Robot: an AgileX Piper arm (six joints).
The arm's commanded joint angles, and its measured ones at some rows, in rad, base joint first. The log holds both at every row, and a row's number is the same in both.
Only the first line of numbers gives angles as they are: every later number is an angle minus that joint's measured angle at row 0.
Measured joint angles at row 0:
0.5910, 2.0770, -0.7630, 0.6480, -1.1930, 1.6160
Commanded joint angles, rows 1 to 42:
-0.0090, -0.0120, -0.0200, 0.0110, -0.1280, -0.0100
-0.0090, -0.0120, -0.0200, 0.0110, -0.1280, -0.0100
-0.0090, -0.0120, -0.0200, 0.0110, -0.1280, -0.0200
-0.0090, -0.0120, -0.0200, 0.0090, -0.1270, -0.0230
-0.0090, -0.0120, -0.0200, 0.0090, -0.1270, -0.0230
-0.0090, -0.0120, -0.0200, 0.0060, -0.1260, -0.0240
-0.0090, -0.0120, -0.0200, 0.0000, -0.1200, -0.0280
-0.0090, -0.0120, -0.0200, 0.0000, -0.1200, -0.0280
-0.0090, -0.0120, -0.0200, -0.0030, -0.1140, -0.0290
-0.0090, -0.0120, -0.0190, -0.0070, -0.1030, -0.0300
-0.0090, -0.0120, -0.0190, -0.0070, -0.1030, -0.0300
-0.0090, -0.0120, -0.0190, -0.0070, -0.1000, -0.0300
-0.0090, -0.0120, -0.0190, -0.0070, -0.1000, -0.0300
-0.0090, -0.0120, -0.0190, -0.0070, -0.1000, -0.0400
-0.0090, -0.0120, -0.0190, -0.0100, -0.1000, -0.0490
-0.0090, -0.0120, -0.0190, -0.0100, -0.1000, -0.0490
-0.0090, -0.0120, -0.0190, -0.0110, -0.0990, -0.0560
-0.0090, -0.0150, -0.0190, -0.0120, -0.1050, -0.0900
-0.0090, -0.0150, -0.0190, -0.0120, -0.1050, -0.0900
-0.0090, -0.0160, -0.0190, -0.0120, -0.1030, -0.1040
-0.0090, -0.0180, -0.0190, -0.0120, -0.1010, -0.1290
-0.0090, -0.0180, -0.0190, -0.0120, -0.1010, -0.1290
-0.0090, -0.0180, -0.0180, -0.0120, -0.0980, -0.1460
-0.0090, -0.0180, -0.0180, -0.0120, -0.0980, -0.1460
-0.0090, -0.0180, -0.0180, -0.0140, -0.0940, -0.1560
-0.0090, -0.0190, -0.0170, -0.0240, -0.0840, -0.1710
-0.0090, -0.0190, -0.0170, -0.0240, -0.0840, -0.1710
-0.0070, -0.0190, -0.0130, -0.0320, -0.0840, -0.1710
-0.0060, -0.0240, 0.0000, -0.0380, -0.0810, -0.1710
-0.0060, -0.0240, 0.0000, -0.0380, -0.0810, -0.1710
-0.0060, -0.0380, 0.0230, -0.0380, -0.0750, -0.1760
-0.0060, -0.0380, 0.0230, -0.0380, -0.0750, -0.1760
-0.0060, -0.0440, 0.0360, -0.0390, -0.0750, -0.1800
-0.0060, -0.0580, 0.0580, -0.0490, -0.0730, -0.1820
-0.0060, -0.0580, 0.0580, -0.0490, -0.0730, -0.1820
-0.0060, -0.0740, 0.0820, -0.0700, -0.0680, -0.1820
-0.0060, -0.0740, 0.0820, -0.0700, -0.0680, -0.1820
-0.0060, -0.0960, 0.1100, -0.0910, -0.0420, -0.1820
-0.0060, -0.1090, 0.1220, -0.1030, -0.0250, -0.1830
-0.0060, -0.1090, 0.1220, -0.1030, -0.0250, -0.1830
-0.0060, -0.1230, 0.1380, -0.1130, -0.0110, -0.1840
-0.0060, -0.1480, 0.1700, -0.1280, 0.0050, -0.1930
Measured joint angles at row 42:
-0.0010, -0.1030, 0.1370, -0.0900, -0.0070, -0.1630
